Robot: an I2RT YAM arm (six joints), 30 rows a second.
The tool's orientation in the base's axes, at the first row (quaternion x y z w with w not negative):
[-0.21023 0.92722 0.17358 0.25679]
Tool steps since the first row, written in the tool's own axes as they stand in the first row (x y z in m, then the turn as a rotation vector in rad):
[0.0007 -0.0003 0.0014 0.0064 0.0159 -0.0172]
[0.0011 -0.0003 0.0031 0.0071 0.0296 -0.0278]
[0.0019 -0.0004 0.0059 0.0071 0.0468 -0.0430]
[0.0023 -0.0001 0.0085 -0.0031 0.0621 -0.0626]
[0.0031 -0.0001 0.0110 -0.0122 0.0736 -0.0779]
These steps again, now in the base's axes. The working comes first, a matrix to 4 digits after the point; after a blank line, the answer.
The tool's axes in the first row as the columns of a matrix, in the base's axes (used below as rounded here):
[-0.7797 -0.4790 0.4032]
[-0.3007 0.8513 0.4299]
[-0.5492 0.2139 -0.8079]

[0.0002 0.0001 -0.0016 -0.0195 0.0042 0.0138]
[0.0005 0.0007 -0.0032 -0.0309 0.0111 0.0249]
[0.0011 0.0016 -0.0059 -0.0453 0.0192 0.0409]
[0.0017 0.0029 -0.0082 -0.0526 0.0269 0.0656]
[0.0021 0.0037 -0.0106 -0.0572 0.0328 0.0854]

